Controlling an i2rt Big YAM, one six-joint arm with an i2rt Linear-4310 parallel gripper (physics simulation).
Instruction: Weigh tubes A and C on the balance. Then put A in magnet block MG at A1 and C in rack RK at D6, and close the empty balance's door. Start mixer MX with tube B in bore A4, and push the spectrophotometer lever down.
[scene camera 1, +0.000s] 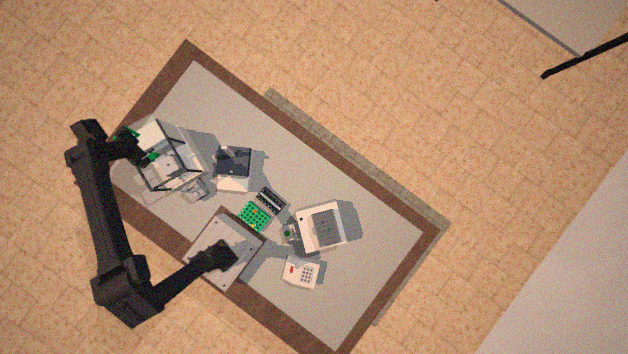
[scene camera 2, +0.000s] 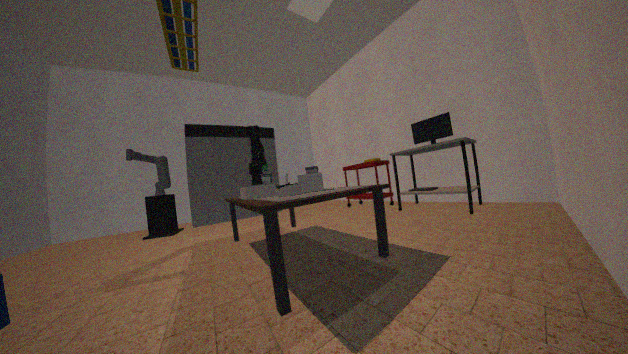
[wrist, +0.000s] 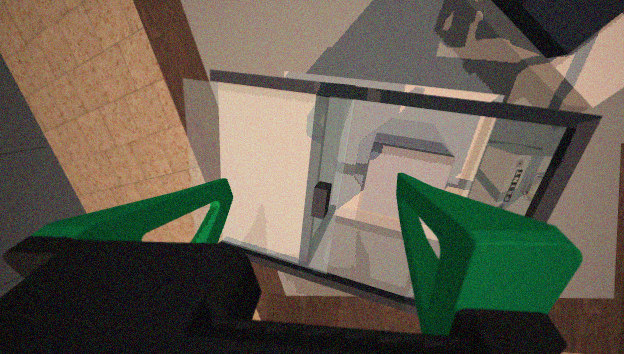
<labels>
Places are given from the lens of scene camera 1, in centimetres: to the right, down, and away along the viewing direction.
my gripper (scene camera 1: 149, 145): -62, -12, 94
glass-box balance (scene camera 1: 180, 162): -53, -6, 99
</labels>
